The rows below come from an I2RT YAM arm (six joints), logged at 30 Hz.
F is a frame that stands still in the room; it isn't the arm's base.
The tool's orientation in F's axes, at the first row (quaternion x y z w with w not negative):
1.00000 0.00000 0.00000 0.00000
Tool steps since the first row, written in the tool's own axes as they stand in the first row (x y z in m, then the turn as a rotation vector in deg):
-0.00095 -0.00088 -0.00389 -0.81 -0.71 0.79
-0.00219 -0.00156 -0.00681 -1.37 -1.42 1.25
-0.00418 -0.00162 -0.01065 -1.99 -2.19 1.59
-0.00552 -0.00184 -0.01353 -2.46 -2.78 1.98
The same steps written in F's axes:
-0.00095 0.00088 0.00389 -0.81 0.71 -0.79
-0.00219 0.00156 0.00681 -1.37 1.42 -1.25
-0.00418 0.00162 0.01065 -1.99 2.19 -1.59
-0.00552 0.00184 0.01353 -2.46 2.78 -1.98

